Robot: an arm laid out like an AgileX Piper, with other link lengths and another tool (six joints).
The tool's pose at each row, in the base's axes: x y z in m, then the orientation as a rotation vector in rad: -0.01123 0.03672 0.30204 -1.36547 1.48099 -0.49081; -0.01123 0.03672 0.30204 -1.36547 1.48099 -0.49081; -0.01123 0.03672 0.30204 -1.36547 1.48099 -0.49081; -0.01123 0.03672 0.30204 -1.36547 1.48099 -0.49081; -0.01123 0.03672 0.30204 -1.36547 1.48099 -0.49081; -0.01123 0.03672 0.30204 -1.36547 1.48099 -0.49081; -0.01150 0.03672 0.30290 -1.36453 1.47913 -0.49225; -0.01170 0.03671 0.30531 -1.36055 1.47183 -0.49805; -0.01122 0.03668 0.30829 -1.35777 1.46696 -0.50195; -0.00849 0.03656 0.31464 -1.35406 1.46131 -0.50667; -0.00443 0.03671 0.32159 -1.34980 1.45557 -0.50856; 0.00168 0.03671 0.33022 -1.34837 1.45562 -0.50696; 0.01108 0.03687 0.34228 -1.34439 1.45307 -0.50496; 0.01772 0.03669 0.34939 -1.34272 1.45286 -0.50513; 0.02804 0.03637 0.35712 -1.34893 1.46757 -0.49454
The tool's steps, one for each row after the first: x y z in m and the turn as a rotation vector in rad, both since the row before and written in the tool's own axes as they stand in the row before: 0.00000 0.00000 0.00000 0.00000 0.00000 0.00000; 0.00000 0.00000 0.00000 0.00000 0.00000 0.00000; 0.00000 0.00000 0.00000 0.00000 0.00000 0.00000; 0.00000 0.00000 0.00000 0.00000 0.00000 0.00000; 0.00000 0.00000 0.00000 0.00000 0.00000 0.00000; -0.00038 -0.00058 -0.00057 0.00206 -0.00061 -0.00079; -0.00097 -0.00190 -0.00113 0.00833 -0.00233 -0.00298; -0.00106 -0.00272 -0.00075 0.00566 -0.00154 -0.00194; -0.00192 -0.00664 -0.00012 0.00697 -0.00171 -0.00206; -0.00216 -0.00770 0.00095 0.00621 -0.00343 -0.00045; -0.00232 -0.01010 0.00211 0.00029 -0.00100 0.00162; -0.00326 -0.01446 0.00376 0.00300 -0.00333 0.00238; -0.00150 -0.00910 0.00312 0.00130 -0.00020 0.00084; -0.00098 -0.01134 0.00606 -0.01509 0.00518 0.00667
